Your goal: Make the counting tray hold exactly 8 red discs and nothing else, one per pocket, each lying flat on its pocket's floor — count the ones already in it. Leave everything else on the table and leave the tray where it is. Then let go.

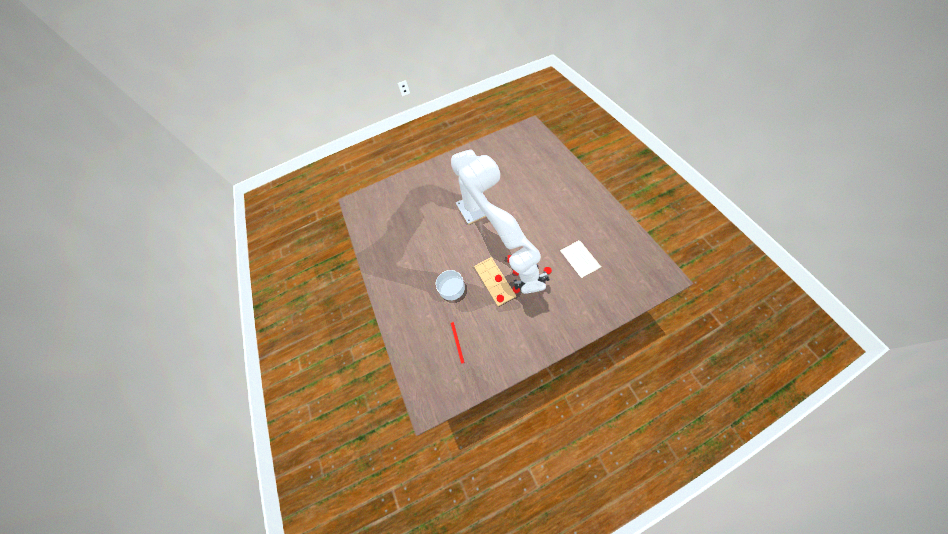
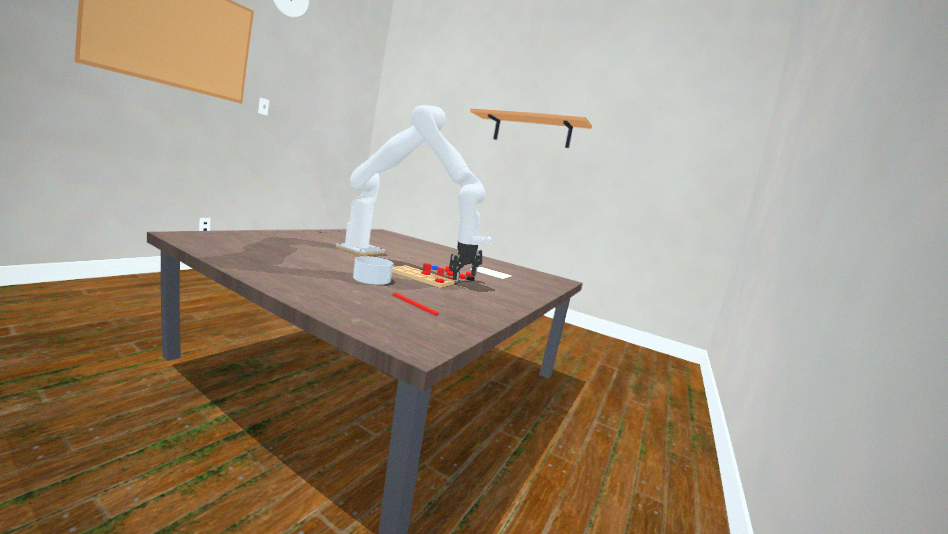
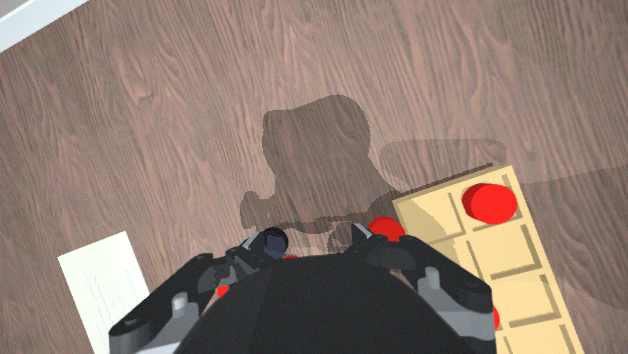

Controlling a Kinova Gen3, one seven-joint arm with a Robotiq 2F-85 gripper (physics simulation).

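The tan counting tray [image 1: 486, 266] [image 2: 406, 270] [image 3: 544, 260] lies on the table. One red disc [image 1: 500, 298] [image 2: 439, 280] [image 3: 490, 204] is in its end corner pocket; another red disc [image 1: 498, 278] [image 3: 496, 318] shows near its middle. My gripper [image 1: 532, 281] [image 2: 465, 277] [image 3: 308, 237] is open, low over the table beside the tray. A loose red disc [image 1: 516, 290] [image 3: 386, 228] lies by the fingertip on the tray side. A black disc [image 3: 276, 242] is by the other fingertip. A red sliver [image 3: 289, 258] shows between the fingers at the palm's edge, mostly hidden. Another red disc [image 1: 547, 270] [image 3: 222, 291] lies beyond the far finger.
A pale round bowl [image 1: 450, 285] [image 2: 372, 271] stands across the tray from my gripper. A red stick [image 1: 457, 342] [image 2: 415, 303] lies toward the table edge. A white paper [image 1: 580, 258] [image 3: 107, 290] lies beyond my gripper. A blue disc [image 2: 435, 267] shows behind the tray.
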